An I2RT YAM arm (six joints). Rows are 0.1 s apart.
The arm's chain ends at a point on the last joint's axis. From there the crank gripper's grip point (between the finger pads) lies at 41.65 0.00 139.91 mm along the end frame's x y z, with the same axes.
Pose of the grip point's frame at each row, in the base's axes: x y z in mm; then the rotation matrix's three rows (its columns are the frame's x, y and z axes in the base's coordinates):
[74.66, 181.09, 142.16], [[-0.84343, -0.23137, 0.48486], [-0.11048, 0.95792, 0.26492], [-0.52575, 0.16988, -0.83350]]
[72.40, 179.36, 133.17], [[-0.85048, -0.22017, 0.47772], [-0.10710, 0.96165, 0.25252], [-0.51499, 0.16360, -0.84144]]
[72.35, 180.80, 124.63], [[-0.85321, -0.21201, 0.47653], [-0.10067, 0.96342, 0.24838], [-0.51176, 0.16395, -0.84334]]
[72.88, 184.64, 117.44], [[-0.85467, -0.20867, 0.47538], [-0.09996, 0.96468, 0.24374], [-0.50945, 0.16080, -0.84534]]
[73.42, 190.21, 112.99], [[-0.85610, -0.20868, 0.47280], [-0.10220, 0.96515, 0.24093], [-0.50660, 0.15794, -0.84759]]
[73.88, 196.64, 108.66], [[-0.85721, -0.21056, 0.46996], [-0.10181, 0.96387, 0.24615], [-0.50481, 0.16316, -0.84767]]
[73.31, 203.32, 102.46], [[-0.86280, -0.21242, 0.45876], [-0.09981, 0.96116, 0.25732], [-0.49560, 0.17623, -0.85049]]
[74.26, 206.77, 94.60], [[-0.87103, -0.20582, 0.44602], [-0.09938, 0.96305, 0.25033], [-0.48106, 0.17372, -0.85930]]
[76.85, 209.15, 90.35], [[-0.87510, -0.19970, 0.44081], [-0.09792, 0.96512, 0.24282], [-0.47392, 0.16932, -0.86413]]
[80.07, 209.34, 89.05], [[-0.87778, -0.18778, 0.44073], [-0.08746, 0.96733, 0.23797], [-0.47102, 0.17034, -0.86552]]
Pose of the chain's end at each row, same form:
[41.95, 148.63, 280.67], [[-0.84343, -0.23137, 0.48486], [-0.11048, 0.95792, 0.26492], [-0.52575, 0.16988, -0.83350]]
[40.98, 148.49, 272.35], [[-0.85048, -0.22017, 0.47772], [-0.10710, 0.96165, 0.25252], [-0.51499, 0.16360, -0.84144]]
[41.21, 150.24, 263.94], [[-0.85321, -0.21201, 0.47653], [-0.10067, 0.96342, 0.24838], [-0.51176, 0.16395, -0.84334]]
[41.97, 154.70, 256.93], [[-0.85467, -0.20867, 0.47538], [-0.09996, 0.96468, 0.24374], [-0.50945, 0.16080, -0.84534]]
[42.93, 160.76, 252.68], [[-0.85610, -0.20868, 0.47280], [-0.10220, 0.96515, 0.24093], [-0.50660, 0.15794, -0.84759]]
[43.83, 166.44, 248.28], [[-0.85721, -0.21056, 0.46996], [-0.10181, 0.96387, 0.24615], [-0.50481, 0.16316, -0.84767]]
[45.06, 171.48, 242.09], [[-0.86280, -0.21242, 0.45876], [-0.09981, 0.96116, 0.25732], [-0.49560, 0.17623, -0.85049]]
[48.14, 175.89, 234.86], [[-0.87103, -0.20582, 0.44602], [-0.09938, 0.96305, 0.25033], [-0.48106, 0.17372, -0.85930]]
[51.62, 179.26, 230.99], [[-0.87510, -0.19970, 0.44081], [-0.09792, 0.96512, 0.24282], [-0.47392, 0.16932, -0.86413]]
[54.97, 179.69, 229.76], [[-0.87778, -0.18778, 0.44073], [-0.08746, 0.96733, 0.23797], [-0.47102, 0.17034, -0.86552]]

